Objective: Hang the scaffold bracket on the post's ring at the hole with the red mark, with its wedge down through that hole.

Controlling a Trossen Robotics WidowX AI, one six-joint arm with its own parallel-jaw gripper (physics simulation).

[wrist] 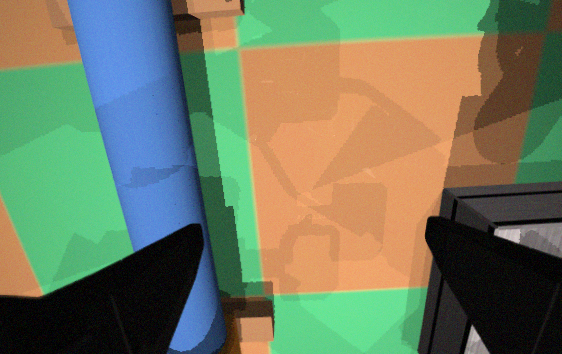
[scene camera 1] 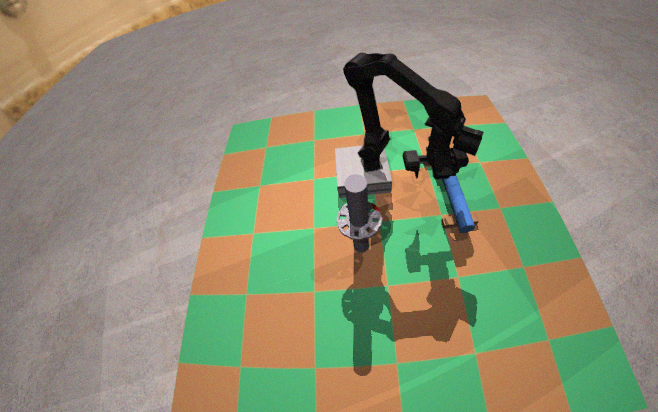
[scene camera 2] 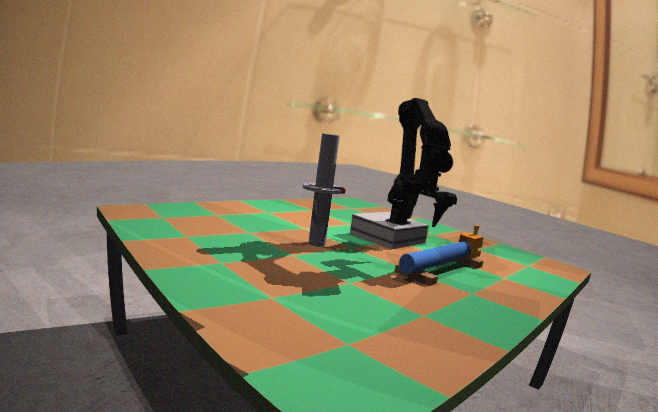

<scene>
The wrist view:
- gripper: 313, 230
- scaffold bracket: 132, 64
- dark flat bars: 255, 320
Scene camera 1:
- gripper: 430, 176
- scaffold bracket: 463, 217
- dark post: 355, 185
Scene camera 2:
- gripper: 421, 222
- scaffold bracket: 467, 247
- dark post: 329, 145
</scene>
